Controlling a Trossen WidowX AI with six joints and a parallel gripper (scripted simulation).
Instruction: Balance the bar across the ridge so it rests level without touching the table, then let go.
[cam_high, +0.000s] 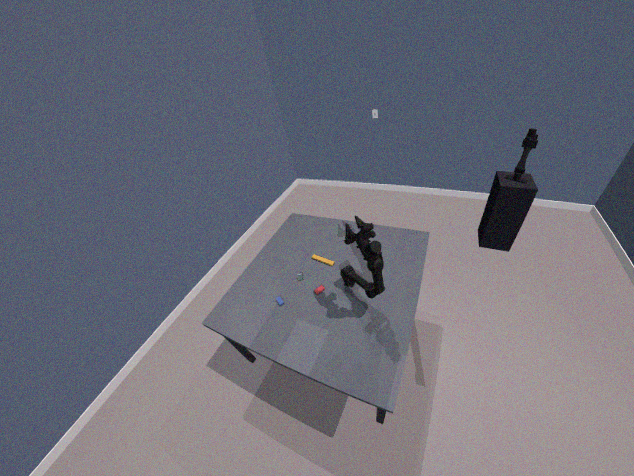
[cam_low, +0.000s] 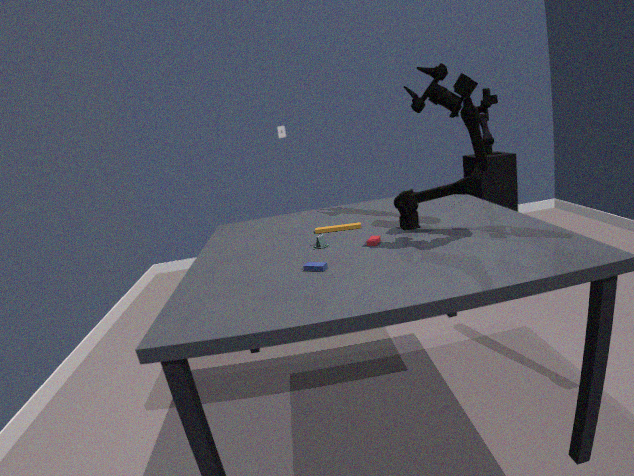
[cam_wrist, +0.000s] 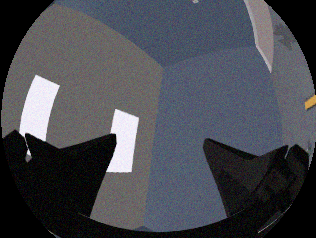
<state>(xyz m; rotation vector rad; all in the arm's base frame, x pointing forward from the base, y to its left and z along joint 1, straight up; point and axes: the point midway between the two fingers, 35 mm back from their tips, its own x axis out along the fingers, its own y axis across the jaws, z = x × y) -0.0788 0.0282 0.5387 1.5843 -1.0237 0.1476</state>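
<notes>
Now: gripper tip 550 mm above the yellow bar, 320 mm short of it and 150 mm to the left of it. Round my gripper tip: red block: 550 mm below, 230 mm ahead, 110 mm to the left; then blue block: 550 mm below, 450 mm ahead, 280 mm to the left.
</notes>
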